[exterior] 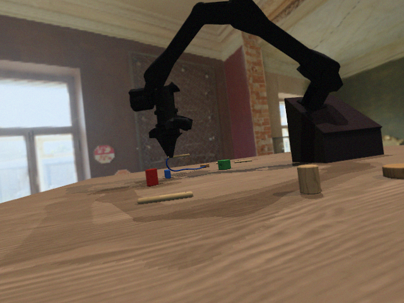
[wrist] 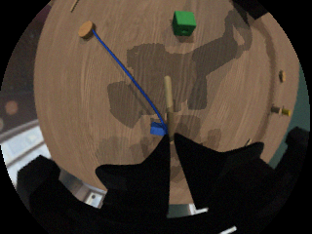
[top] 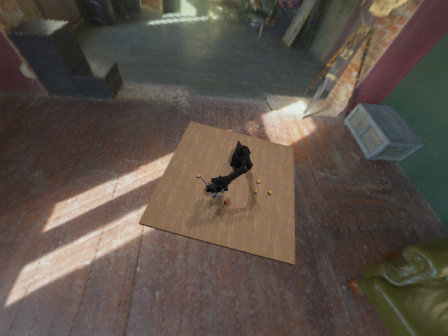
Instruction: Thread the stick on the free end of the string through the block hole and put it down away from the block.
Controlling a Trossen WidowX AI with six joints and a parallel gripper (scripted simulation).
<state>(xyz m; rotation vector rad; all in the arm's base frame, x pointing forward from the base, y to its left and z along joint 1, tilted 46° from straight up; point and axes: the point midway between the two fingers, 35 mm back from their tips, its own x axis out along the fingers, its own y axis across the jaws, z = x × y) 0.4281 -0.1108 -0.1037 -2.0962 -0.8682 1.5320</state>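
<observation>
The blue block lies 1 cm ahead of my gripper tip, 1 cm to the right of it and 5 cm below it. Also, from my gripper tip: green block 18 cm behind, 4 cm below; then round wooden button 18 cm behind, 19 cm to the right, 5 cm below; then red block 6 cm ahead, 10 cm to the left, 4 cm below.
</observation>
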